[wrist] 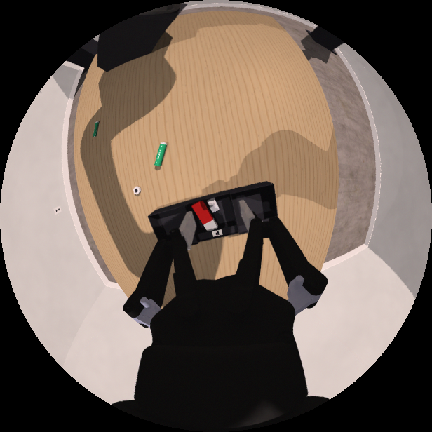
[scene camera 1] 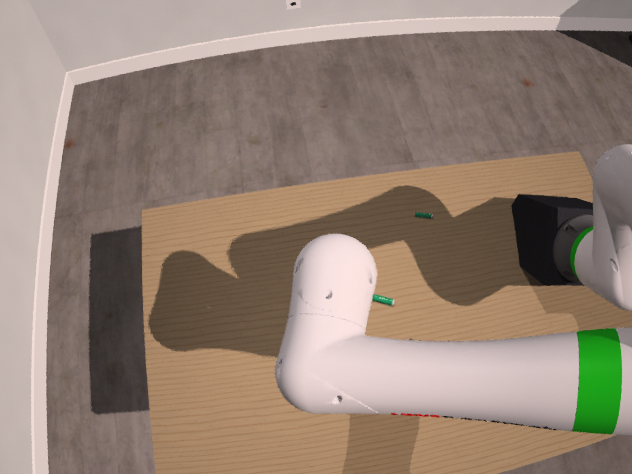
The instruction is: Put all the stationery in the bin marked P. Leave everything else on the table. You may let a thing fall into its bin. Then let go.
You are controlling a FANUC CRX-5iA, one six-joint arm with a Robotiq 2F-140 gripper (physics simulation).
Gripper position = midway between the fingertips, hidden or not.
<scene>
my gripper: wrist 216, 213
black three-bin tray: wrist 260, 197
</scene>
